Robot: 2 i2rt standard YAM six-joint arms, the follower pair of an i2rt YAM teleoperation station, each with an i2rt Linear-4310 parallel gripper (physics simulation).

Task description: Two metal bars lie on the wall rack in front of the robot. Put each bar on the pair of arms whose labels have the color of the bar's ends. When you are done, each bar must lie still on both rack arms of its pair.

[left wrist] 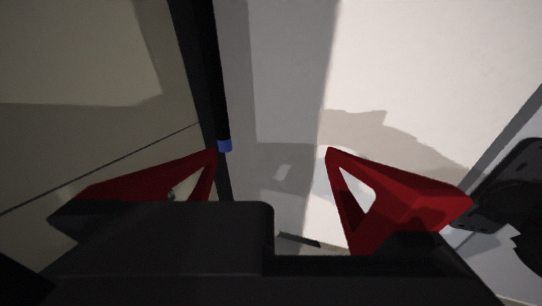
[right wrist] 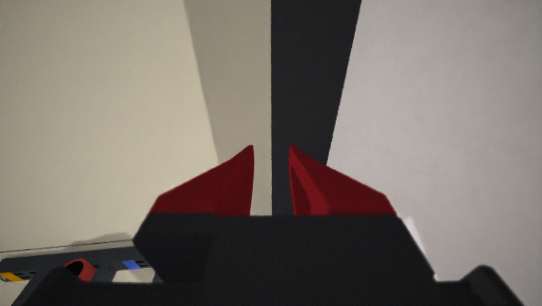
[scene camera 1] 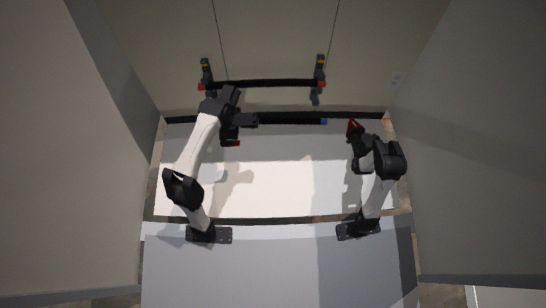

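Pixels of known places: left gripper, fingertip midpoint: (left wrist: 271, 153); right gripper, fingertip midpoint: (right wrist: 271, 153) (scene camera 1: 350, 119); left arm's base at its link origin: (left wrist: 503, 191) (scene camera 1: 208, 234); right arm's base at its link origin: (scene camera 1: 358, 229).
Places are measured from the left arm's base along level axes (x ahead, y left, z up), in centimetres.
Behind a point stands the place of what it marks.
The red-ended bar (scene camera 1: 270, 83) @[x 49.8, y -26.0, z 32.0 cm] lies across the wall rack's left upright (scene camera 1: 205, 70) @[x 51.9, y -2.5, z 38.3 cm] and right upright (scene camera 1: 320, 64) @[x 52.8, y -43.8, z 39.5 cm]; its red end also shows in the right wrist view (right wrist: 88, 270) @[x 51.5, y -46.0, z 29.5 cm]. Whether it rests on an arm pair, and which one, I cannot tell. The blue-ended bar (scene camera 1: 295, 121) @[x 51.2, y -37.2, z 3.8 cm] (left wrist: 225, 145) @[x 51.5, y -3.4, z 3.9 cm] lies low along the wall's foot, its left part hidden behind my left arm. My left gripper (left wrist: 271, 153) @[x 36.8, y -12.5, z 19.2 cm] is wide open and empty, near that hidden part. My right gripper (scene camera 1: 352, 121) @[x 50.1, y -62.8, z 7.8 cm] (right wrist: 271, 153) @[x 50.1, y -62.8, z 7.8 cm] is partly open and empty, to the right of the blue end.
Yellow labels (scene camera 1: 321, 61) @[x 52.7, y -43.9, z 41.1 cm] (right wrist: 11, 276) @[x 52.7, y -43.9, z 40.9 cm] sit high on the rack, with a blue label (right wrist: 131, 264) @[x 52.7, y -43.9, z 25.9 cm] lower. A dark strip (scene camera 1: 357, 114) @[x 55.2, y -68.2, z 4.9 cm] (right wrist: 312, 60) @[x 55.2, y -67.3, z 4.1 cm] runs along the wall's foot behind the white surface (scene camera 1: 280, 190) @[x 19.2, y -29.7, z 1.2 cm]. Tall side panels (scene camera 1: 65, 150) @[x 13.3, y 32.7, z 52.1 cm] (scene camera 1: 480, 150) @[x 14.3, y -90.8, z 48.0 cm] stand at both sides.
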